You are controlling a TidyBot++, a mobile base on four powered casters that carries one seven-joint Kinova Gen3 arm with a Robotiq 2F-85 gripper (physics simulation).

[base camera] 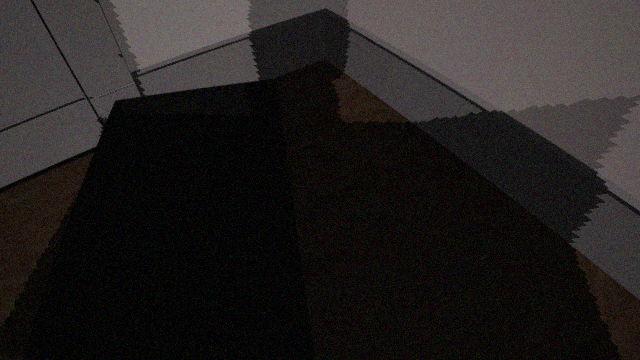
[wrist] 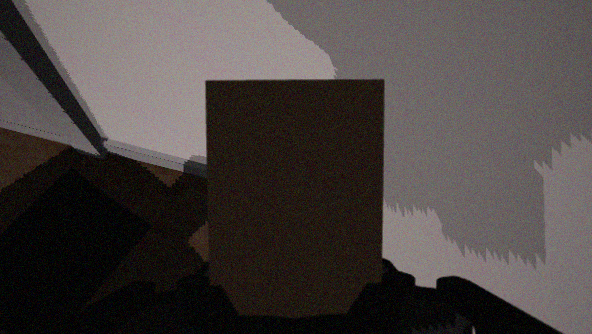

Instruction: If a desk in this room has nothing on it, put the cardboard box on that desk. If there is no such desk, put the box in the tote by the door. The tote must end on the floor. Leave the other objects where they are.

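Places are measured from the arm's base along level axes (x right, y ahead, z up), in centimetres.
Where they show: gripper, fingertip midpoint: (wrist: 297,269).
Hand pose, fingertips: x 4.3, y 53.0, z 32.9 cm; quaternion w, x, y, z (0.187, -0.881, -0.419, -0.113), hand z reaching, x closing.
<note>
After its pixels a point has its place.
The brown cardboard box (wrist: 295,185) {x 0.5, y 53.6, z 38.6 cm} stands upright in the middle of the wrist view, with its lower part between the fingers. My gripper (wrist: 297,269) {x 4.3, y 53.0, z 32.9 cm} is shut on it; the dark fingers show at both lower sides of the box. A very dark, straight-edged shape that looks like the tote (base camera: 185,106) {x -18.4, y 45.8, z -31.8 cm} (wrist: 102,206) {x -17.7, y 43.1, z -39.4 cm} fills the lower left of the base view and lies on the floor at the lower left of the wrist view, left of the box. Its inside is too dark to make out. No desk shows in either view, and the gripper does not show in the base view.
Pale walls meet at a corner behind the dark shape, with a grey baseboard (base camera: 395,82) {x 9.3, y 55.9, z -35.1 cm} along the foot. A panelled, door-like surface (base camera: 55,55) {x -33.2, y 46.9, z -24.4 cm} stands at the upper left of the base view. Broad shadows cover the wooden floor (base camera: 45,195) {x -38.7, y 37.3, z -39.7 cm} and parts of the wall (wrist: 450,125) {x 4.5, y 64.8, z 35.0 cm}.
</note>
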